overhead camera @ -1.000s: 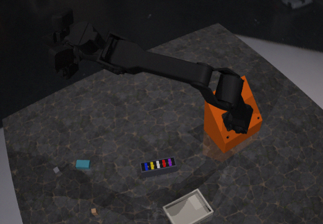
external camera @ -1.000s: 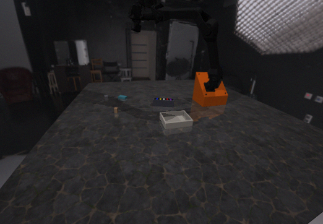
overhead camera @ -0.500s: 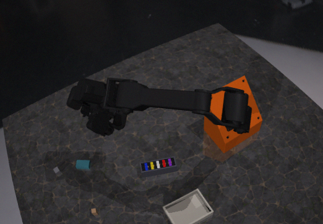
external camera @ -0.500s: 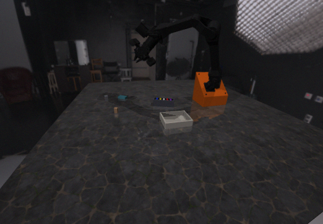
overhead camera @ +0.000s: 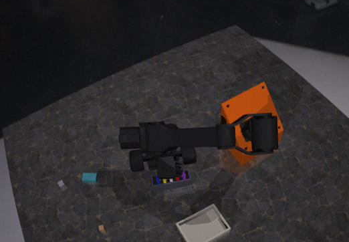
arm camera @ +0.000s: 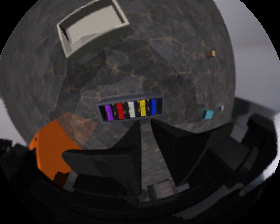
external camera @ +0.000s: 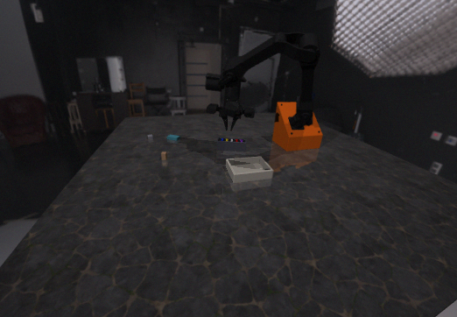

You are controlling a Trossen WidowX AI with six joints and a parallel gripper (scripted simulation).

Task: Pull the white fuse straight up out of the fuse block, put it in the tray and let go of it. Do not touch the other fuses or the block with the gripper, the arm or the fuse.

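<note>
Right now the white fuse is 10 mm behind my gripper tip, 10 mm to the left of it and 50 mm below it. Round my gripper tip: small tan cube: 260 mm ahead, 60 mm to the left, 70 mm below; then teal block: 230 mm ahead, 150 mm to the right, 70 mm below; then pale tray: 20 mm behind, 200 mm to the left, 80 mm below.
</note>
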